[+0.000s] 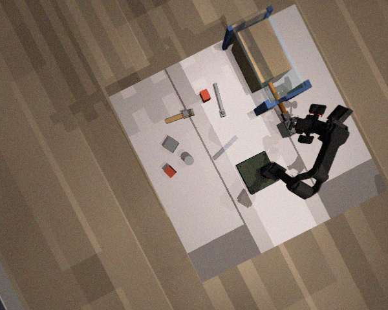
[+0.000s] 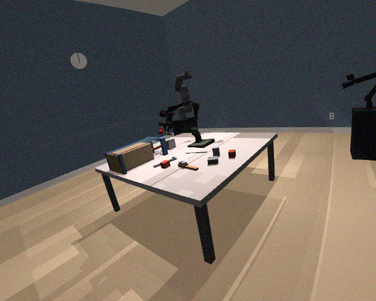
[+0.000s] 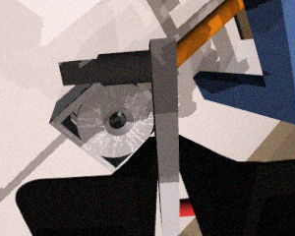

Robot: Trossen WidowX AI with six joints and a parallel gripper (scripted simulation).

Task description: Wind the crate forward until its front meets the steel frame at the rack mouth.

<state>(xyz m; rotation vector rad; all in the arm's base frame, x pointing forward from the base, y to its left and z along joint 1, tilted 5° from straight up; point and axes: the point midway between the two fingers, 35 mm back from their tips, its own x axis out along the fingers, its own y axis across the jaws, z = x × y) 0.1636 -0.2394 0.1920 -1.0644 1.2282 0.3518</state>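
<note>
My gripper tip is now 6 cm to the left of the red knob and 2 cm below it. Round my gripper tip: winch handle: 1 cm to the right, 1 cm above; blue frame: 15 cm ahead, 5 cm below, 1 cm to the right; grey winch: 13 cm below, 3 cm behind, 1 cm to the right.
</note>
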